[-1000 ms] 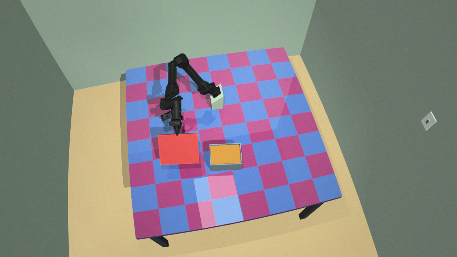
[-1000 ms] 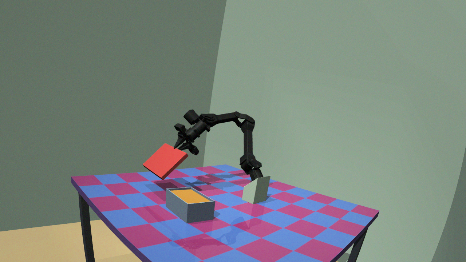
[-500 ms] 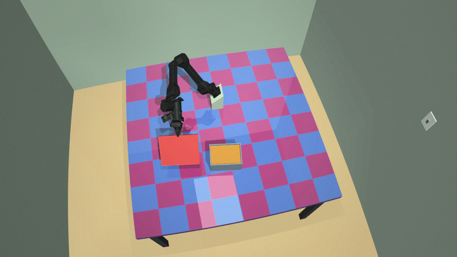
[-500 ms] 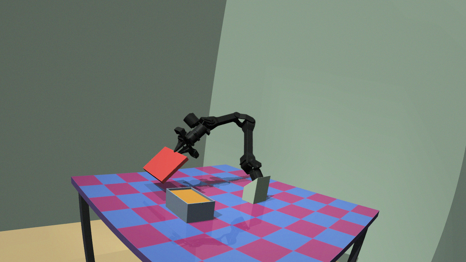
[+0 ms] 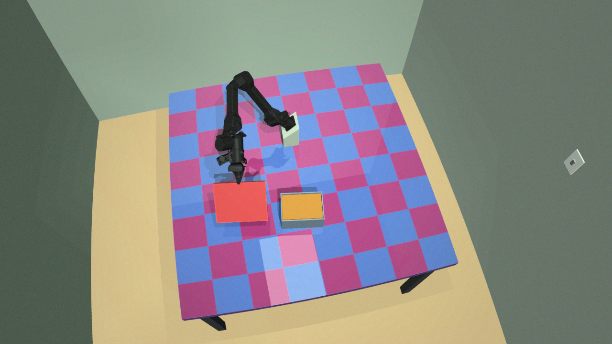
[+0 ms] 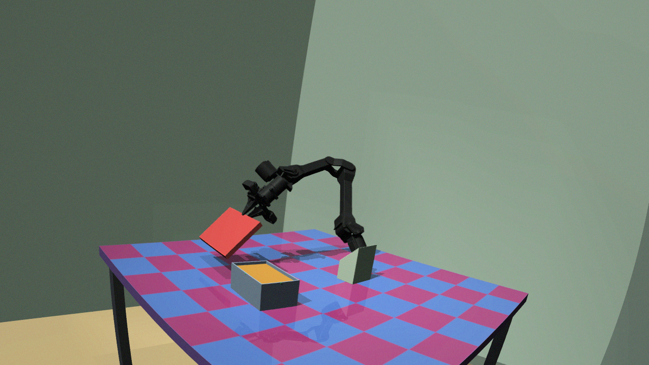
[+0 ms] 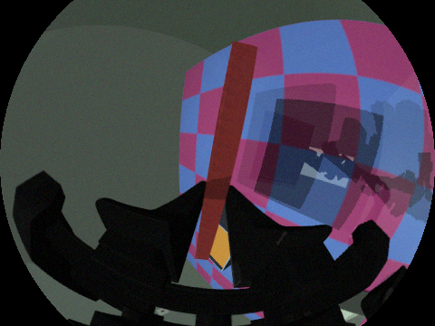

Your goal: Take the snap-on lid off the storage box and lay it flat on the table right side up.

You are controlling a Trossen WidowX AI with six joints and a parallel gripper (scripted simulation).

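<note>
The red lid is 6 cm ahead of my gripper tip, 5 cm below it and 1 cm to the right of it. Round my gripper tip: grey storage box: 26 cm to the left, 15 cm below, 11 cm ahead.
</note>
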